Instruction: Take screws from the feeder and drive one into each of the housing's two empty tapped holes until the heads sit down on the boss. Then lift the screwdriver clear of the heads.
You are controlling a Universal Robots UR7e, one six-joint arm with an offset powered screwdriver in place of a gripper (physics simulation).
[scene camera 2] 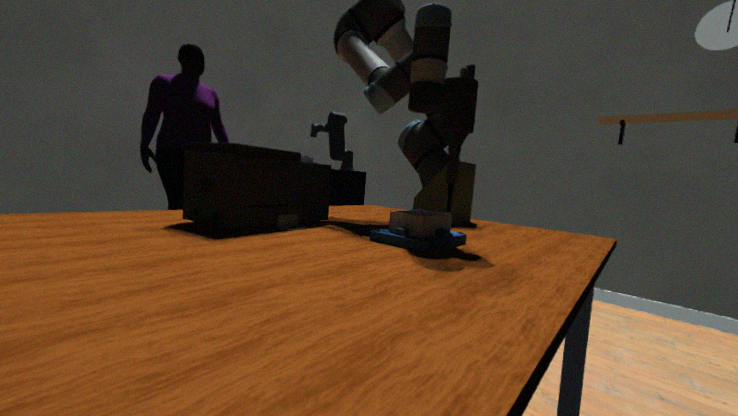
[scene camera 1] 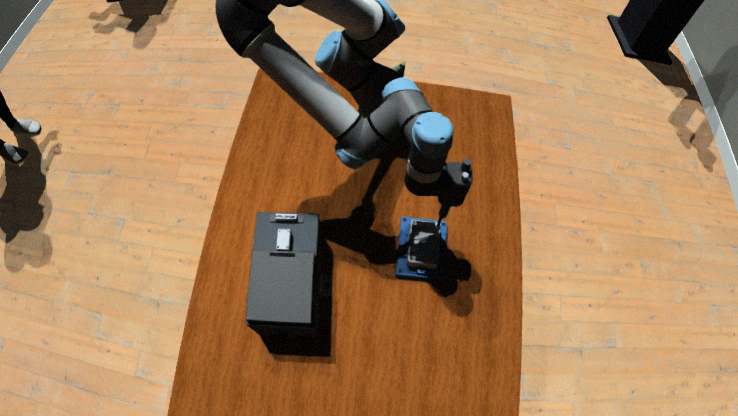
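The screwdriver [scene camera 1: 439,225] [scene camera 2: 450,207] points down, with its tip at the housing's far right corner in scene camera 1. In scene camera 2 the tip is at the housing's rim; whether it touches is too small to tell. No screw can be made out at the tip. The open-topped grey housing [scene camera 1: 423,265] [scene camera 2: 411,223] sits on the blue fixture [scene camera 1: 405,272] [scene camera 2: 384,238], mostly in the tool's shadow. Its tapped holes and any screw heads cannot be made out. The dark feeder [scene camera 1: 281,289] [scene camera 2: 253,186] stands left of the fixture, with a small metal strip [scene camera 1: 285,217] at its far end.
A light block [scene camera 1: 283,239] lies on the feeder's top. The arm [scene camera 1: 304,82] [scene camera 2: 431,43] reaches over the table [scene camera 1: 361,372] [scene camera 2: 232,320] from the far side. The arm's yellow-green base stand [scene camera 2: 463,191] is behind the housing. A person [scene camera 2: 185,111] stands beyond the table.
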